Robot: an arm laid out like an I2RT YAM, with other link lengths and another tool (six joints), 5 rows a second.
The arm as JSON. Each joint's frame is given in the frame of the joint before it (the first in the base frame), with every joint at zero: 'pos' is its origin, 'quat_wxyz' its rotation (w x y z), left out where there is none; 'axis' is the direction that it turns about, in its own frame. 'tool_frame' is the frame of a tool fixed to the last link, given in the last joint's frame.
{
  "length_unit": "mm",
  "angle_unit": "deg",
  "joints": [
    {
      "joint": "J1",
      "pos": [
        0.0,
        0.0,
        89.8
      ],
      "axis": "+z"
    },
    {
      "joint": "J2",
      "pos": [
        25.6,
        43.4,
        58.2
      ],
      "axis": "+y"
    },
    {
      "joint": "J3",
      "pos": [
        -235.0,
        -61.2,
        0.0
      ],
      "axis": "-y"
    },
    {
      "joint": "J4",
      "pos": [
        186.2,
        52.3,
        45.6
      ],
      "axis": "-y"
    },
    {
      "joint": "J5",
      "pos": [
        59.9,
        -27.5,
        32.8
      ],
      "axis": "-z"
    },
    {
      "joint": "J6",
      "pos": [
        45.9,
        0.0,
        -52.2
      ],
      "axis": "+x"
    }
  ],
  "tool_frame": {
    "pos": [
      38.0,
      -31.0,
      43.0
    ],
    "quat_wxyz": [
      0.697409,
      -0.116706,
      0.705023,
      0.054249
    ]
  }
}
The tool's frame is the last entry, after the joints.
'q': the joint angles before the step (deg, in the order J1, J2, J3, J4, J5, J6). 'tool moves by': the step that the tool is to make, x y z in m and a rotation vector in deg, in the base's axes. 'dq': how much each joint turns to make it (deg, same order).
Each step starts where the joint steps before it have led.
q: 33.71 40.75 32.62 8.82 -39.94 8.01
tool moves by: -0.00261 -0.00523 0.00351 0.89 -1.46 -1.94
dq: 0.00 -1.77 -0.32 0.16 1.94 -0.16
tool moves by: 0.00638 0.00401 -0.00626 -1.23 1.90 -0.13
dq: 0.01 2.21 -0.01 -0.02 0.14 0.04
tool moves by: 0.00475 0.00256 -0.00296 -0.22 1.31 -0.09
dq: -0.01 1.61 0.00 0.83 0.08 0.69
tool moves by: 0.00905 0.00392 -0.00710 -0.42 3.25 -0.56
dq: 0.00 2.83 0.00 1.01 0.52 1.85
